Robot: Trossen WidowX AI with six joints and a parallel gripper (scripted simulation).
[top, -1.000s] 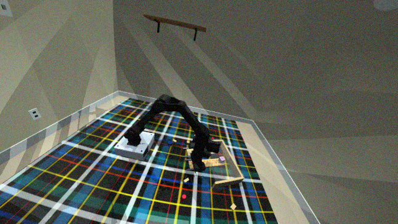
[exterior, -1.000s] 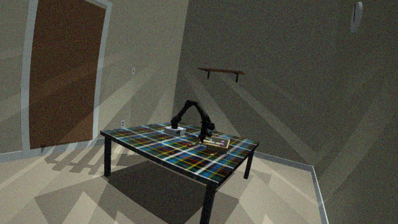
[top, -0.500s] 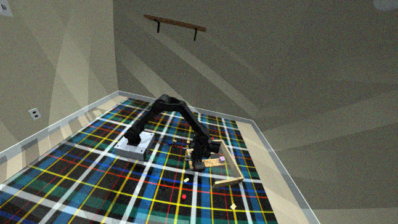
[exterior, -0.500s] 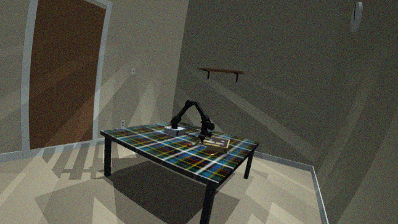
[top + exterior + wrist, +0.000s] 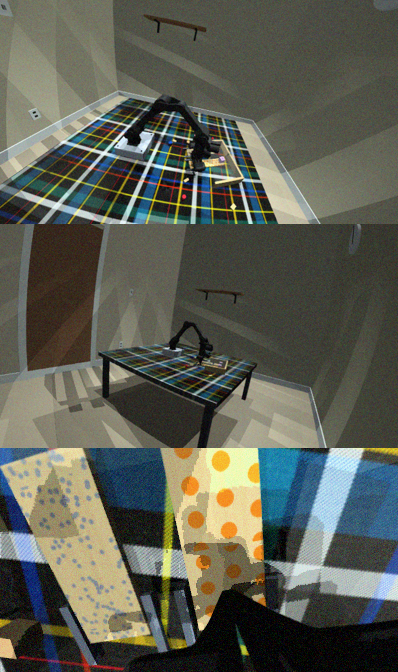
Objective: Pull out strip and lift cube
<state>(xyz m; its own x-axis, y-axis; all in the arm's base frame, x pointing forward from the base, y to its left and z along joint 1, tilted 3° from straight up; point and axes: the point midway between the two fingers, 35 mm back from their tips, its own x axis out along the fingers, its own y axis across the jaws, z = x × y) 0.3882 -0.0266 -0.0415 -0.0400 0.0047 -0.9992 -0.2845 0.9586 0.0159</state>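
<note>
The dotted strip lies 90 mm ahead of my gripper tip and 30 mm to the left of it.
</note>
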